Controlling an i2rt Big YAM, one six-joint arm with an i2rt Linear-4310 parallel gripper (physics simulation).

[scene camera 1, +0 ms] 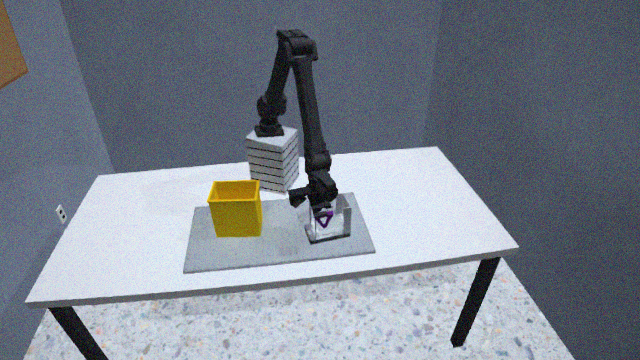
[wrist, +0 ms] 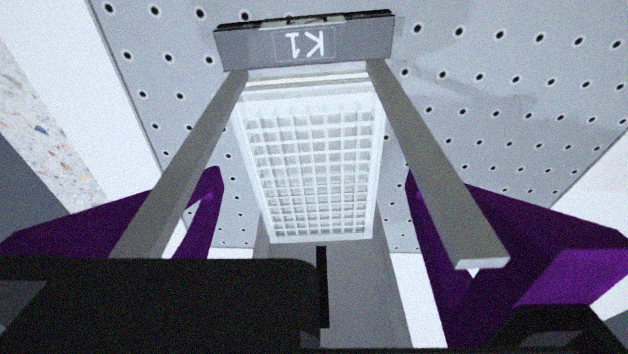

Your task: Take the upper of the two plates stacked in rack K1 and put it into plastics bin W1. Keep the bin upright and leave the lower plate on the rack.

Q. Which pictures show the yellow plastics bin W1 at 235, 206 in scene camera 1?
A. Scene camera 1 only.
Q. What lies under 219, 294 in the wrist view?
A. My gripper.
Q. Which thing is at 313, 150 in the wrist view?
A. A gridded plate.
